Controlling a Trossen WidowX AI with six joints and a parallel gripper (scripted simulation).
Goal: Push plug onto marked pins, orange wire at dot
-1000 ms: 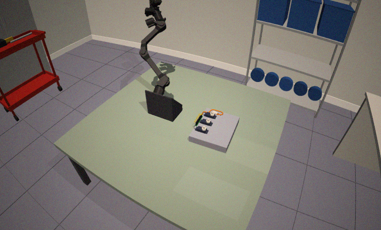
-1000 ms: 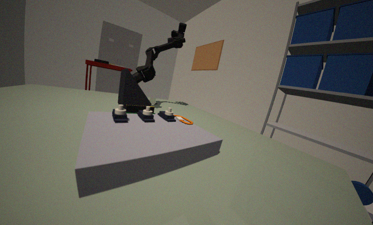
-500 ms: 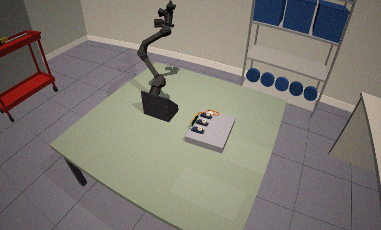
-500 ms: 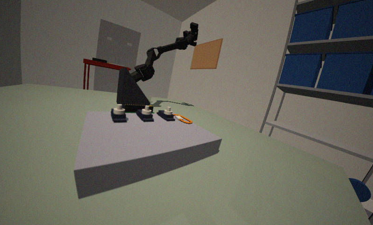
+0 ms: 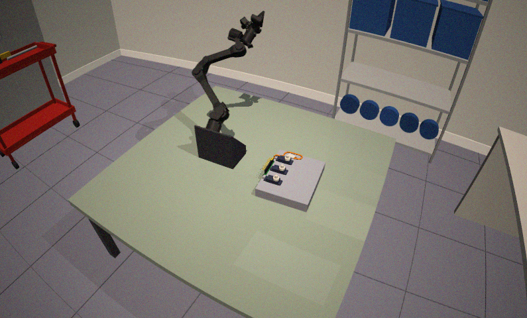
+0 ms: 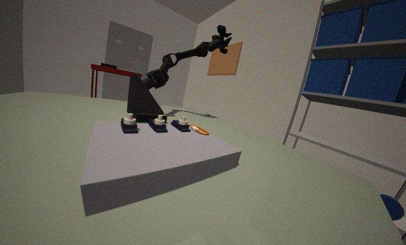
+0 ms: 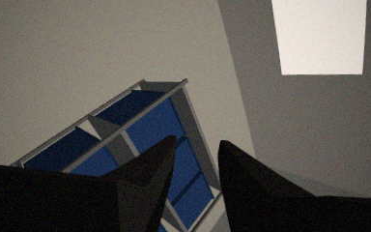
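Right now my gripper tip is 55 cm above the yellow band, 48 cm to the left of it and 32 cm short of it. From my gripper tip the other things lie so: grey printed holder (60 cm below, 50 cm to the right, 48 cm ahead).
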